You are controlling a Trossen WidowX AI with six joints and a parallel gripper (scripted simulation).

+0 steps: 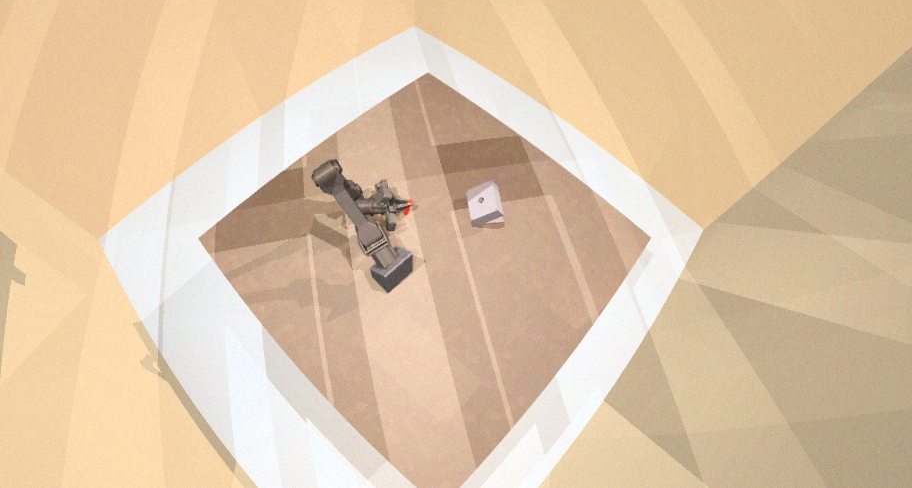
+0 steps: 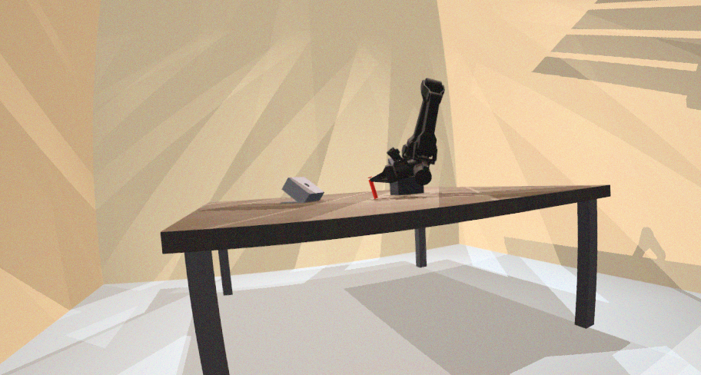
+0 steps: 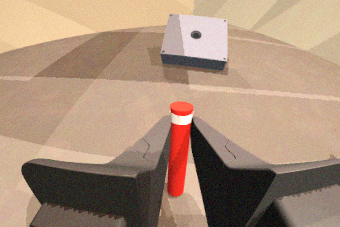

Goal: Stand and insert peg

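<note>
Now: the red peg 1 cm below my gripper tip. Round my gripper tip: grey sloped panel: 18 cm ahead, 21 cm to the right, 2 cm below.
</note>
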